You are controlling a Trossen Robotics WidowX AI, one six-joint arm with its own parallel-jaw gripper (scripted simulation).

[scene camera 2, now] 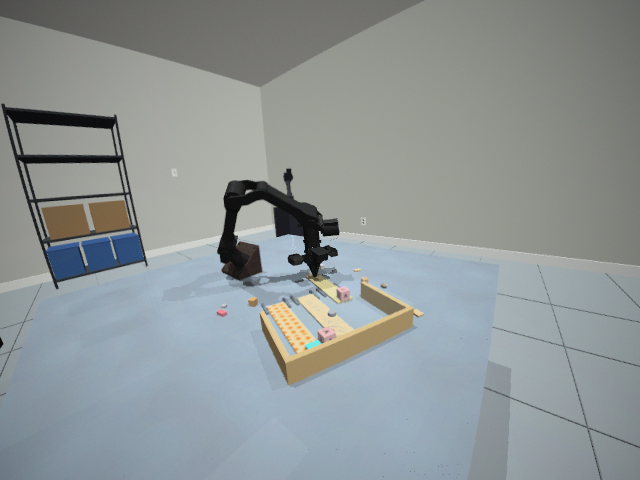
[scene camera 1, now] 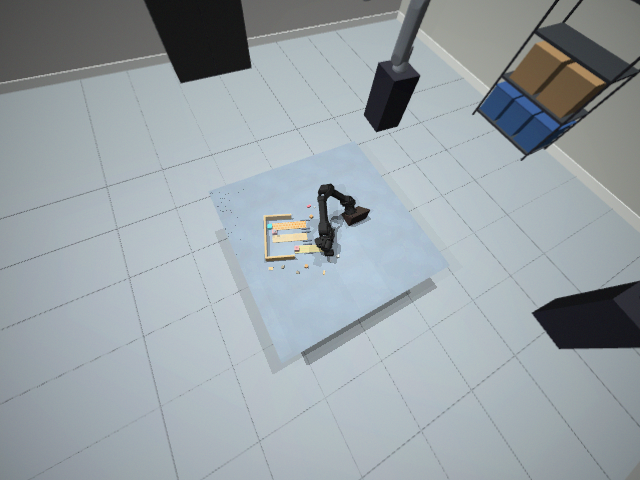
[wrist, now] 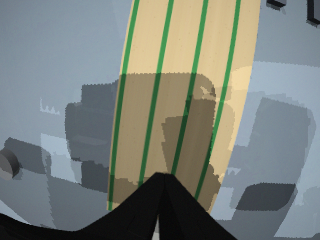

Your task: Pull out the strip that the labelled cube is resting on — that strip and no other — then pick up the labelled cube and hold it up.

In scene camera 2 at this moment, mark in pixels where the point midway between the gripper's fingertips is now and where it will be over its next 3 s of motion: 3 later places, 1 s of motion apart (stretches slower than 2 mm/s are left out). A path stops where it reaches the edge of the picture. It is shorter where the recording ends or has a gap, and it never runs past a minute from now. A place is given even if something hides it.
My gripper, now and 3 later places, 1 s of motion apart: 315,276; 310,270; 321,269; 337,276
